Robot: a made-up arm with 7 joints. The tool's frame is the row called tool.
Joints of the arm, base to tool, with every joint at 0 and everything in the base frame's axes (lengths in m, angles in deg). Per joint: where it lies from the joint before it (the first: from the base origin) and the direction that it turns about. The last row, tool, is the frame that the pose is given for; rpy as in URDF.
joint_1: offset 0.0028 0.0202 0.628 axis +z
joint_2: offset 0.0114 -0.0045 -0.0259 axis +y
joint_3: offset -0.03 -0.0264 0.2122 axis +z
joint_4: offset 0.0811 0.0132 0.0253 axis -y
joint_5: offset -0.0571 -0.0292 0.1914 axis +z
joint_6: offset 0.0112 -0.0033 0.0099 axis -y
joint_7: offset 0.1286 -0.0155 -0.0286 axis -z
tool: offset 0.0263 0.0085 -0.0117 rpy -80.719 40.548 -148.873
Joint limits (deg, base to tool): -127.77..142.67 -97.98..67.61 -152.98..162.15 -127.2..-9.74 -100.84..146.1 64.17..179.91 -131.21..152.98
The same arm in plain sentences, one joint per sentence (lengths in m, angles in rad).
The arm has seven revolute joints in a row. What follows holds with every joint at zero, and every direction is one of the base frame's. The first joint is mounted 0.0028 m along +x and 0.0202 m along +y and 0.628 m along +z from the base frame's origin and rotates about +z, from -2.23 to 2.4901 rad. The second joint is mounted 0.0114 m along +x and 0.0045 m along -y and 0.0259 m along -z from the first joint and rotates about +y, from -1.7101 to 1.18 rad. The third joint is mounted 0.03 m along -x and 0.0264 m along -y and 0.2122 m along +z from the second joint and rotates about +z, from -2.67 to 2.8301 rad. The fourth joint is mounted 0.0811 m along +x and 0.0132 m along +y and 0.0253 m along +z from the third joint and rotates about -y, from -2.2201 to -0.17 rad. The fifth joint is mounted 0.0571 m along -x and 0.0292 m along -y and 0.1914 m along +z from the fourth joint and rotates about +z, from -1.76 to 2.5499 rad. The sixth joint is mounted 0.0112 m along +x and 0.0033 m along -y and 0.0099 m along +z from the fifth joint and rotates about -y, from 1.12 to 3.14 rad. The seventh joint is mounted 0.1286 m along +x and 0.0155 m along -y and 0.0286 m along -z from the sixth joint and rotates about -z, from -2.29 to 2.67 rad. The tool frame, which is the frame that the pose is given for, is mounted 0.0263 m along +x and 0.0085 m along +y and 0.0117 m along -z from the seventh joint; its axes are the base frame's turned by roll -1.4088, pitch 0.7077 and yaw -2.5983 rad (as in URDF: about the fixed x, then y, then z).
